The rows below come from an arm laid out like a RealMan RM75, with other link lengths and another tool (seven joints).
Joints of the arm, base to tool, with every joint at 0 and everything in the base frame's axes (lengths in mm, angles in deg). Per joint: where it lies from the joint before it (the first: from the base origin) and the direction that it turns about. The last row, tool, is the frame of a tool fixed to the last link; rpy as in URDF.
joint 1: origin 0 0 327.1 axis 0 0 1
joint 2: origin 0 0 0 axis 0 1 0
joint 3: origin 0 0 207.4 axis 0 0 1
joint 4: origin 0 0 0 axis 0 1 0
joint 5: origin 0 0 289.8 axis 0 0 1
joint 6: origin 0 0 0 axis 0 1 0
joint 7: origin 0 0 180 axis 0 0 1
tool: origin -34 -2 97 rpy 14.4 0 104.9
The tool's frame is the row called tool.
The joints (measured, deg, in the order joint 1, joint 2, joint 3, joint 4, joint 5, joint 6, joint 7), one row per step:
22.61 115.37 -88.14 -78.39 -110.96 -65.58 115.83
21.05 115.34 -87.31 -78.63 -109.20 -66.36 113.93
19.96 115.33 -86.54 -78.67 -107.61 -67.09 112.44
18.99 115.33 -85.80 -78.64 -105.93 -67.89 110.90
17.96 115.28 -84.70 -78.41 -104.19 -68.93 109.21
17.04 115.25 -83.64 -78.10 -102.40 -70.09 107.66
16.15 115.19 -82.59 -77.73 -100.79 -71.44 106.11
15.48 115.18 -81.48 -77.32 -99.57 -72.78 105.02
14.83 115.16 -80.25 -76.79 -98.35 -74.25 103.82
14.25 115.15 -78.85 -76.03 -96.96 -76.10 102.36
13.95 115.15 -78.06 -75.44 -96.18 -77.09 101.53
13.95 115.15 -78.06 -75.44 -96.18 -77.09 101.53
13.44 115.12 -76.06 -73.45 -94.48 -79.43 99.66
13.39 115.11 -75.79 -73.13 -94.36 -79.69 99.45
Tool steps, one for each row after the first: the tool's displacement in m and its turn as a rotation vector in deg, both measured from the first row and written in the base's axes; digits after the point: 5 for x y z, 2 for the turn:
0.00490 -0.00301 0.00591 0.00 1.23 0.05
0.00783 -0.00535 0.01103 -0.04 2.42 0.07
0.00970 -0.00808 0.01593 -0.14 3.68 0.26
0.01381 -0.01026 0.02260 -0.13 4.99 0.28
0.01704 -0.01304 0.02891 -0.25 6.42 0.30
0.02106 -0.01659 0.03478 -0.47 7.65 0.39
0.02501 -0.01941 0.04043 -0.69 8.75 0.26
0.02951 -0.02242 0.04651 -0.89 9.86 0.19
0.03384 -0.02665 0.05295 -1.26 11.17 0.32
0.03686 -0.02884 0.05633 -1.43 11.95 0.29
0.03686 -0.02884 0.05633 -1.43 11.95 0.29
0.04633 -0.03343 0.06368 -1.87 13.84 -0.17
0.04822 -0.03382 0.06440 -1.90 14.01 -0.31

